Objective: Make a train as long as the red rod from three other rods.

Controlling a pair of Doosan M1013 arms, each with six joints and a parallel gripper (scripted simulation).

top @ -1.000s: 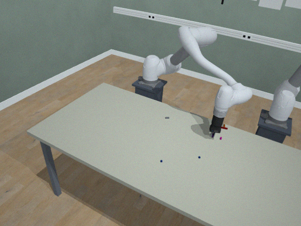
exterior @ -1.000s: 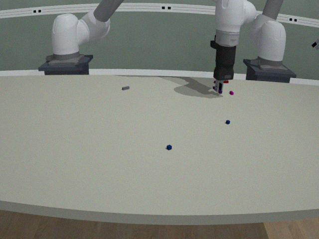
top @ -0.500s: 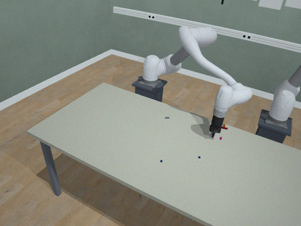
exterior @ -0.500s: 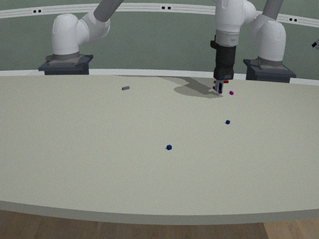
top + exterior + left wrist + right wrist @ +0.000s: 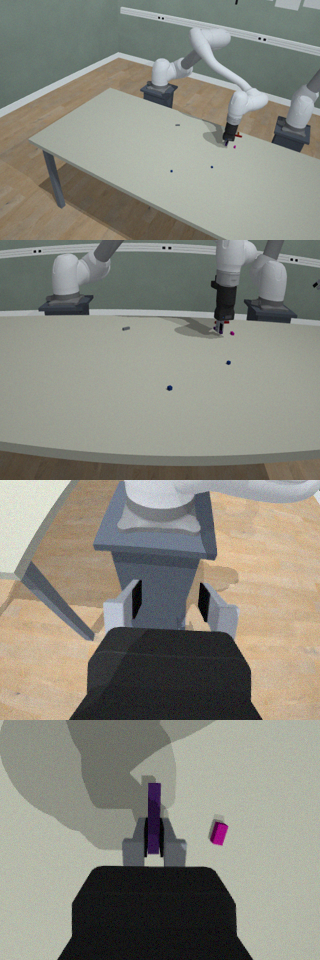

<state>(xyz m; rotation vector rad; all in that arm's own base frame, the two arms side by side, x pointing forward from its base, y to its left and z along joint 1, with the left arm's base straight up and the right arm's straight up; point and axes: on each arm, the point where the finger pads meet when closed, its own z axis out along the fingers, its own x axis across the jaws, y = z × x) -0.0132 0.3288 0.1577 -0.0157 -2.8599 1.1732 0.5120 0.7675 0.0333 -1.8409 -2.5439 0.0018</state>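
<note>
My right hand is 2 cm above the purple rod and 1 cm past it. Also, from my right hand: red rod: 15 cm behind, 5 cm to the left, 3 cm below; orange rod: 18 cm behind, 5 cm to the left, 3 cm below; magenta rod: 6 cm to the left, 3 cm below, 2 cm behind.
</note>
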